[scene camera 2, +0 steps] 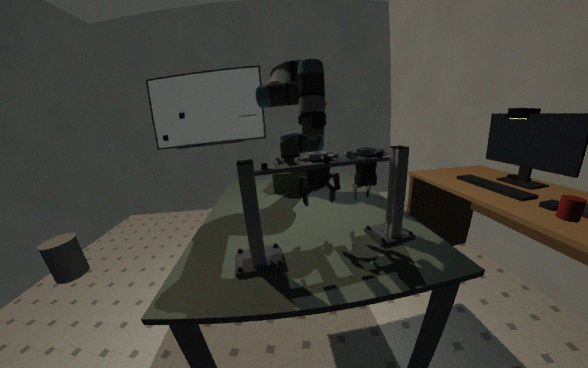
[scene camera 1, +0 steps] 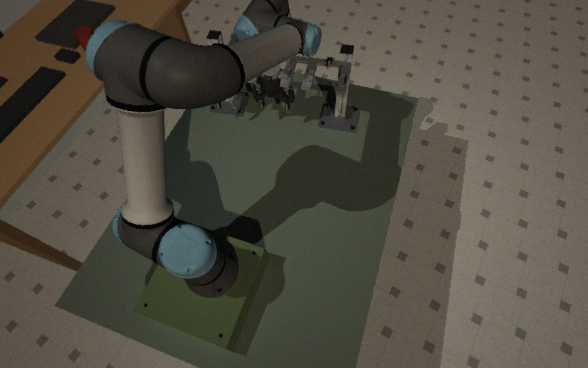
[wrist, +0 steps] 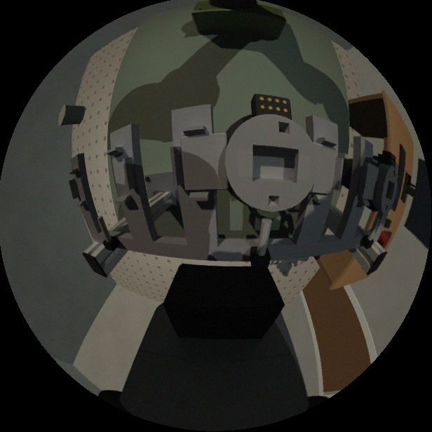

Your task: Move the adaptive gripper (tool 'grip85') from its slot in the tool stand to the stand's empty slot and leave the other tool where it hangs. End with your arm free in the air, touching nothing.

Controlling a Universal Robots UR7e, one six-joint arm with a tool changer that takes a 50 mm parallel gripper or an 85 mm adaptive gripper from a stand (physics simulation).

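Pixels of known places: end effector, tool point: [scene camera 2: 313, 135]; arm's base, origin of the base link: [scene camera 1: 212, 269].
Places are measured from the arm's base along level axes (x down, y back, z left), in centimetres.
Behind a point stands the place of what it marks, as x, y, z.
The adaptive gripper [scene camera 1: 274, 104] [scene camera 2: 320, 194] hangs in the middle slot of the tool stand [scene camera 1: 341, 100] {1.2, -73.5, -21.1} [scene camera 2: 252, 215] {-6.4, -76.0, -20.7} [wrist: 160, 247], its fingers apart and empty. Its round top plate [wrist: 270, 195] shows in the wrist view. The other tool [scene camera 2: 366, 175] {-10.1, -62.8, 18.4} [wrist: 388, 187] hangs in the slot beside it, near the desk-side post; the arm hides most of it in scene camera 1. The empty slot is at the other end, left in scene camera 2 and the wrist view. The arm's wrist end [scene camera 2: 312, 120] carries no gripper and points down above the stand, with a visible gap.
The stand stands on the green table [scene camera 1: 320, 260] {10.8, -14.3, -28.1} [scene camera 2: 310, 225] {10.8, -54.2, -0.7}. The arm's base is on a green block [scene camera 1: 175, 310] {1.0, 12.9, 5.6} behind it. A wooden desk [scene camera 1: 75, 115] [scene camera 2: 475, 175] with a monitor [scene camera 2: 537, 142], keyboard and red mug [scene camera 2: 571, 208] is at the side. A grey bin [scene camera 2: 64, 257] stands on the floor.
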